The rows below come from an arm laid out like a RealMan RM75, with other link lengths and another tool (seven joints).
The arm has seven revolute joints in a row. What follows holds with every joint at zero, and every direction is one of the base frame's.
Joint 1 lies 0.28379 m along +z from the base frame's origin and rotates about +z.
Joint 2 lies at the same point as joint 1 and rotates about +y.
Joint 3 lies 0.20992 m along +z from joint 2 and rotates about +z.
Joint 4 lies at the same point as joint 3 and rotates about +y.
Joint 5 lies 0.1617 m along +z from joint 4 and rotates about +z.
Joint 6 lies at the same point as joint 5 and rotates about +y.
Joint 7 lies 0.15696 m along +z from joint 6 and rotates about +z.
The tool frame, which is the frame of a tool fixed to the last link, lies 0.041 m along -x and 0.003 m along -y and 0.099 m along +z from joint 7; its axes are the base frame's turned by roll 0.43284, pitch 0 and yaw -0.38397 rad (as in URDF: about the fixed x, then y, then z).
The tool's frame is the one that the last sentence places.
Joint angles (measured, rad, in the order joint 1, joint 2, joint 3, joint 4, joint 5, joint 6, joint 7), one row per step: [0.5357, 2.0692, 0.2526, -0.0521, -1.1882, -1.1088, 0.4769]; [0.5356, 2.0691, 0.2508, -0.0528, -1.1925, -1.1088, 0.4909]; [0.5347, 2.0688, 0.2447, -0.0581, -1.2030, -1.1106, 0.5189]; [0.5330, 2.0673, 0.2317, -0.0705, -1.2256, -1.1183, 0.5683]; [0.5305, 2.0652, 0.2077, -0.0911, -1.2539, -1.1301, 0.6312]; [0.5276, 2.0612, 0.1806, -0.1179, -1.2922, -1.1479, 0.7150]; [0.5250, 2.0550, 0.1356, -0.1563, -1.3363, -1.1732, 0.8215]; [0.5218, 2.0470, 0.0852, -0.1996, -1.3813, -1.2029, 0.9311]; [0.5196, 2.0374, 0.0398, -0.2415, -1.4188, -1.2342, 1.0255]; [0.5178, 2.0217, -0.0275, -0.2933, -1.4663, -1.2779, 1.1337]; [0.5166, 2.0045, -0.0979, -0.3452, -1.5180, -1.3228, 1.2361]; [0.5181, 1.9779, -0.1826, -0.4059, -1.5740, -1.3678, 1.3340]
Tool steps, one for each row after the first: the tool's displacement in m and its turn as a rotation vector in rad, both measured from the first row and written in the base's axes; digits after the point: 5 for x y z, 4 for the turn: [-0.00034, 0.00040, -0.00061, -0.0018, 0.0097, 0.0064]; [-0.00167, 0.00117, -0.00124, -0.0064, 0.0232, 0.0208]; [-0.00569, 0.00280, -0.00165, -0.0162, 0.0395, 0.0511]; [-0.01206, 0.00515, -0.00214, -0.0333, 0.0530, 0.0923]; [-0.02034, 0.00787, -0.00224, -0.0556, 0.0734, 0.1459]; [-0.03281, 0.01179, -0.00291, -0.0926, 0.0939, 0.2167]; [-0.04664, 0.01537, -0.00417, -0.1393, 0.1112, 0.2893]; [-0.06005, 0.01793, -0.00438, -0.1839, 0.1206, 0.3537]; [-0.07976, 0.02091, -0.00811, -0.2591, 0.1189, 0.4352]; [-0.09970, 0.02255, -0.01621, -0.3525, 0.1116, 0.5095]; [-0.12064, 0.02326, -0.02665, -0.4696, 0.0800, 0.5761]
